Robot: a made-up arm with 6 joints. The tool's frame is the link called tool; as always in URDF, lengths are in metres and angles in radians. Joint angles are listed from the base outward.
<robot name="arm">
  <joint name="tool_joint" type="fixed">
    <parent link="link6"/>
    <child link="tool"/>
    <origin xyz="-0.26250 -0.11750 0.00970" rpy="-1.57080 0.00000 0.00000"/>
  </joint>
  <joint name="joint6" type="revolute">
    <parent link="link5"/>
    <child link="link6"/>
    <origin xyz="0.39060 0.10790 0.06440" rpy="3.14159 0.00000 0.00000"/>
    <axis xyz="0 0 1"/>
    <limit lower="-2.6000" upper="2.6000"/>
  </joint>
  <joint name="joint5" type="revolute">
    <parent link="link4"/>
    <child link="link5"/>
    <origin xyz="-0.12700 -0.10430 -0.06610" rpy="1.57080 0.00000 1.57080"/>
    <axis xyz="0 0 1"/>
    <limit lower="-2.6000" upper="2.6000"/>
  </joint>
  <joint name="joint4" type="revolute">
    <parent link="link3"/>
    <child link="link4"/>
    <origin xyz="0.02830 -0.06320 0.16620" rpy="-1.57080 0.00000 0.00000"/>
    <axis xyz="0 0 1"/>
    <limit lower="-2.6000" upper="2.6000"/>
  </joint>
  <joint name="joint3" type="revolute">
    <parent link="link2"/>
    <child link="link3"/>
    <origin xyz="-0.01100 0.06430 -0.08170" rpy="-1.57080 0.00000 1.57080"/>
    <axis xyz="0 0 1"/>
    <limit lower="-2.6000" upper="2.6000"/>
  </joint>
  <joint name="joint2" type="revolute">
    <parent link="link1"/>
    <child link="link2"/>
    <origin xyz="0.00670 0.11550 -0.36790" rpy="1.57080 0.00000 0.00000"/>
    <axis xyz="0 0 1"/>
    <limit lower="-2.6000" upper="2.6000"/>
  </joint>
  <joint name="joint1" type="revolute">
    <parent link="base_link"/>
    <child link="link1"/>
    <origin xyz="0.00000 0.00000 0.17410" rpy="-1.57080 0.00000 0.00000"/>
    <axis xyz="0 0 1"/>
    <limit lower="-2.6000" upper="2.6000"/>
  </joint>
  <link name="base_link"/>
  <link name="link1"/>
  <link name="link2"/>
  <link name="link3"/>
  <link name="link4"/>
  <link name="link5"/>
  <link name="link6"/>
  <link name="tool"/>
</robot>
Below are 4 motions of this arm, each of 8 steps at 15 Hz.
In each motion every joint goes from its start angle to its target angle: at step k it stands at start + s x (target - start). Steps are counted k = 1, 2, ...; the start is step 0. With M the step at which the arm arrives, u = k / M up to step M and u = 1 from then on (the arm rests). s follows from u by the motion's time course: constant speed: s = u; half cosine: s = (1 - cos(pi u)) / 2; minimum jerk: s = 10 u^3 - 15 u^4 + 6 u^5.
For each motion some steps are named. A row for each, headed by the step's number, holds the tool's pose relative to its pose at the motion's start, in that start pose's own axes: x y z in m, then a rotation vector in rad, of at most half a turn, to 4 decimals.
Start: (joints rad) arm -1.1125 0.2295 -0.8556 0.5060 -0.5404 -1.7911
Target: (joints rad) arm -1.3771 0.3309 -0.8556 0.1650 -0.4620 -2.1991
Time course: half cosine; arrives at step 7
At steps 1, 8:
1: -0.0004 0.0016 0.0087 -0.0285 0.0186 0.0086
8: -0.0064 0.1152 0.1466 -0.6031 0.3606 0.0064

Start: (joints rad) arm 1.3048 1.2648 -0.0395 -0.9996 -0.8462 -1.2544
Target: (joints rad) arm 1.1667 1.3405 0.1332 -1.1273 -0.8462 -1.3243
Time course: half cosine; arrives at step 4
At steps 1, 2, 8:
1: 0.0073 0.0053 0.0068 -0.0382 0.0450 0.0159
2: 0.0266 0.0199 0.0209 -0.1288 0.1557 0.0531
8: 0.0577 0.0440 0.0350 -0.2527 0.3176 0.1026

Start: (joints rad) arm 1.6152 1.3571 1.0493 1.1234 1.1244 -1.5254
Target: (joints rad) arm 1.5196 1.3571 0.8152 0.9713 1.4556 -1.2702
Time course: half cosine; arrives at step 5
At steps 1, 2, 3, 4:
1: 0.0124 0.0023 0.0012 -0.0120 0.0189 -0.0082
2: 0.0438 0.0074 0.0015 -0.0441 0.0678 -0.0296
3: 0.0802 0.0111 -0.0039 -0.0850 0.1271 -0.0563
4: 0.1070 0.0119 -0.0123 -0.1190 0.1740 -0.0781

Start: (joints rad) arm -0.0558 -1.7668 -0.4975 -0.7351 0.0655 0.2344
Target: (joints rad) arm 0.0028 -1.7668 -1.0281 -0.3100 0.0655 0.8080
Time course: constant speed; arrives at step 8
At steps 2, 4, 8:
2: 0.0260 0.0077 -0.0348 0.0629 -0.2196 -0.1234
4: 0.0606 0.0147 -0.0622 0.1166 -0.4280 -0.2579
8: 0.1430 0.0171 -0.0935 0.1918 -0.8022 -0.5613

